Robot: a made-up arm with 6 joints.
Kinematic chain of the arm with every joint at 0, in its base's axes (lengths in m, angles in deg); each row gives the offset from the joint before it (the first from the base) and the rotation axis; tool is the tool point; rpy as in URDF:
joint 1: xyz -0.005 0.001 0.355 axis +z
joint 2: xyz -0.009 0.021 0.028 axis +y
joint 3: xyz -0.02 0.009 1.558 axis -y
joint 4: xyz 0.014 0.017 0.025 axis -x
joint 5: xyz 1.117 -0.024 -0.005 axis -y
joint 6: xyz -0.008 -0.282 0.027 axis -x
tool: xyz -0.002 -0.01 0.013 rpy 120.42 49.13 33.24
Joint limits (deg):
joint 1: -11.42..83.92
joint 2: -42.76..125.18
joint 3: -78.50..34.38
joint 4: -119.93..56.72
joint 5: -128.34..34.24
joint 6: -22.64..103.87
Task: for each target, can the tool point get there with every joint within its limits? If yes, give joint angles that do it. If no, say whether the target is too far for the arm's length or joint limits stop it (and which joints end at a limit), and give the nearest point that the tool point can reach.
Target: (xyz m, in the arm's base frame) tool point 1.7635 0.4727 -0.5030
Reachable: yes | joints 22.65 81.53 10.20 -25.07 -72.75 2.58
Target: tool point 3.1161 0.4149 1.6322
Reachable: no: too far | nearest point 2.3685 0.3158 1.3338 | short by 0.811 m
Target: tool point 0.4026 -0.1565 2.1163
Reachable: yes | joints 8.54 -25.26 -0.04 -39.70 15.18 -8.97
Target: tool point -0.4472 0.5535 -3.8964
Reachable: no: too far | nearest point -0.1033 1.0269 -1.6679 | short by 2.304 m
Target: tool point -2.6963 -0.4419 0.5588
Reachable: no: joint limits stop it (at a limit: joint 2, joint 3, joint 4, joint 5, joint 6) | nearest point -0.3889 -0.0622 0.6566 | short by 2.340 m
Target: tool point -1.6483 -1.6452 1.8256
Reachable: no: joint limits stop it (at a limit: joint 2, joint 3, joint 4, joint 5) | nearest point -0.8076 -0.8030 2.6536 | short by 1.450 m
